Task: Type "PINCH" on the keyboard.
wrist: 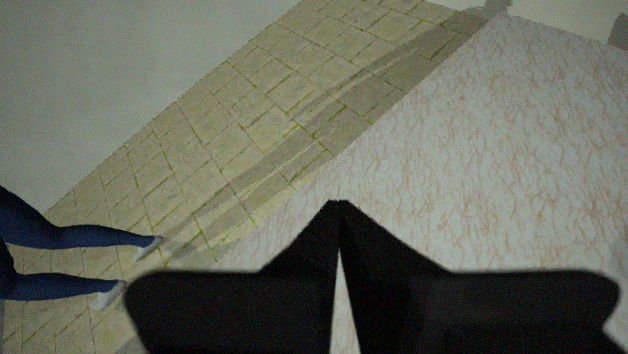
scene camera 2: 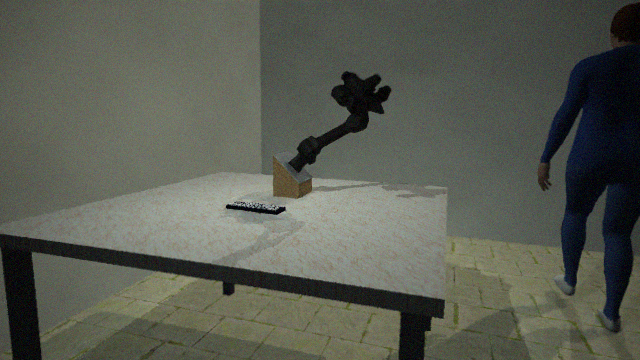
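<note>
A dark keyboard with light speckled keys lies flat on the table in the scene view, in front of the arm's wooden base. Single keys are too small to read. It does not show in the wrist view. My gripper is shut, its two black fingertips meeting with nothing between them. In the scene view the gripper end of the arm is raised high above the table, up and to the right of the keyboard; the fingertips are hard to make out there.
The arm rises from a wedge-shaped wooden block behind the keyboard. A person in blue stands on the tiled floor beyond the table's right side. Grey walls stand behind the table. The arm's shadow falls across the table top.
</note>
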